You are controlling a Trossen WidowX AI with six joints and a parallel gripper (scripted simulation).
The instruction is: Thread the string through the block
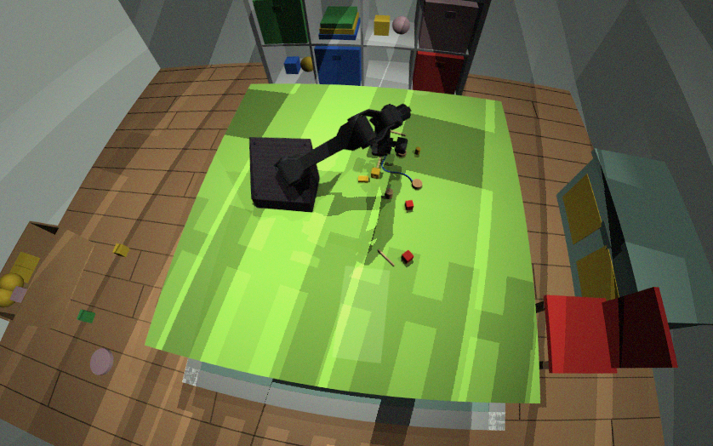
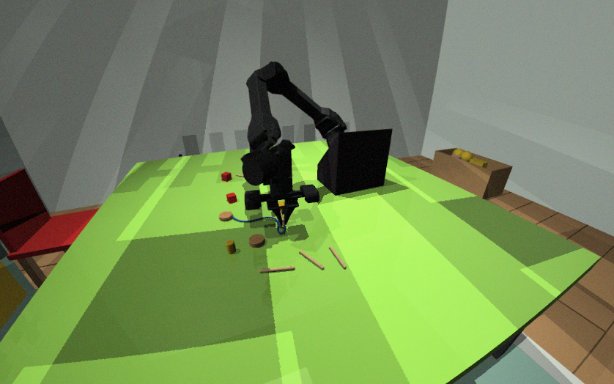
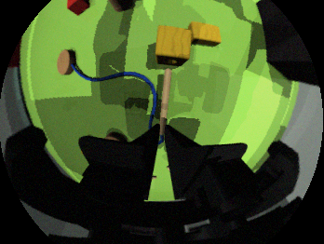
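Right now the brown cylinder is 60 mm ahead of my gripper tip and 170 mm to the right of it. From my gripper tip the other things lie so: yellow cylinder: 140 mm ahead, 60 mm to the left; round wooden button: 160 mm ahead, 100 mm to the right, 10 mm below; thin wooden stick: 10 mm to the right.
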